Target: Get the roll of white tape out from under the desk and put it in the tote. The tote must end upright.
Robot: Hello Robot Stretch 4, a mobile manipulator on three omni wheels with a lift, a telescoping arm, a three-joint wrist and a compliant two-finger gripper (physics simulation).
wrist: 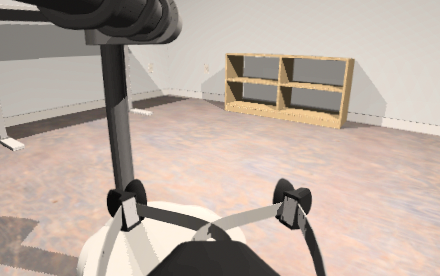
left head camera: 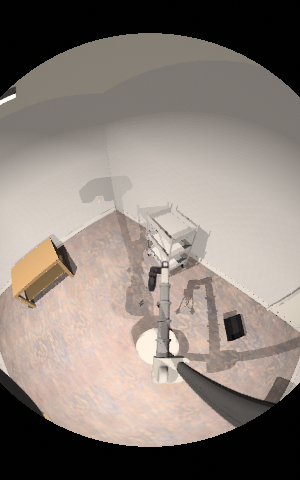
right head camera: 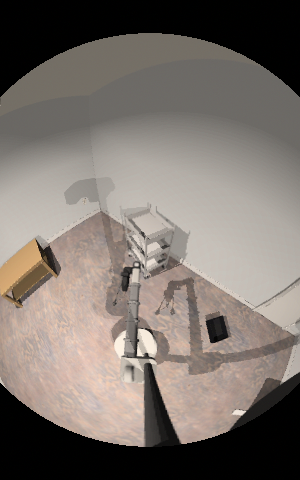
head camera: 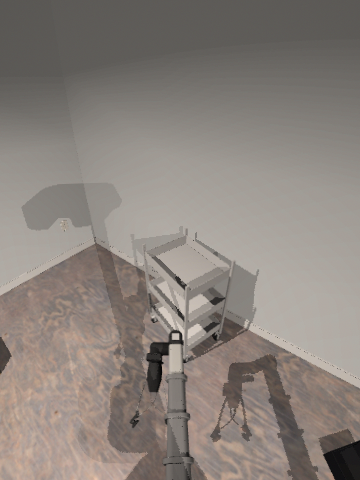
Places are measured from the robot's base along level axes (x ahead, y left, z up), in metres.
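Where they show: gripper, fingertip midpoint: [wrist: 210, 196] [left head camera: 149, 307] [right head camera: 122, 306] [head camera: 151, 429].
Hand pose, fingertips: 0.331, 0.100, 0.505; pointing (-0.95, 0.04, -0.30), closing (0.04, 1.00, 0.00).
Things, the pixels of their top centre, and the offset from my fingertips, as dx, dy, dz. "pt": a spot on its surface instead.
- black open box at its top centre: [right head camera: 218, 328] [left head camera: 235, 326] -0.209, -1.024, -0.432
- white three-tier cart at a spot on its surface: [head camera: 207, 280] [right head camera: 159, 234] pt +0.690, -0.289, +0.126
- small wooden table at a spot on its surface: [left head camera: 35, 267] pt +0.205, +1.485, -0.083
My gripper [head camera: 135, 419] [left head camera: 141, 302] [right head camera: 115, 301] [wrist: 210, 196] is open, its two fingertips wide apart with nothing between them, beside the extended arm and above the floor. A black open box [head camera: 345, 462] [left head camera: 233, 326] [right head camera: 217, 328], which looks like the tote, stands on the floor to the right of the arm, apart from the gripper. What looks like the desk shows in part: its white feet [wrist: 12, 144] are at the left in the wrist view, and a white foot [right head camera: 238, 412] shows at the lower right in the right head view. The white tape does not show in these views.
A white three-tier cart [head camera: 207, 280] [left head camera: 185, 235] [right head camera: 160, 233] stands by the wall beyond the arm. A small wooden table [left head camera: 35, 267] [right head camera: 22, 267] is at the left wall. A wooden bookshelf [wrist: 347, 92] stands against a wall in the wrist view, beyond my white base [wrist: 200, 220].
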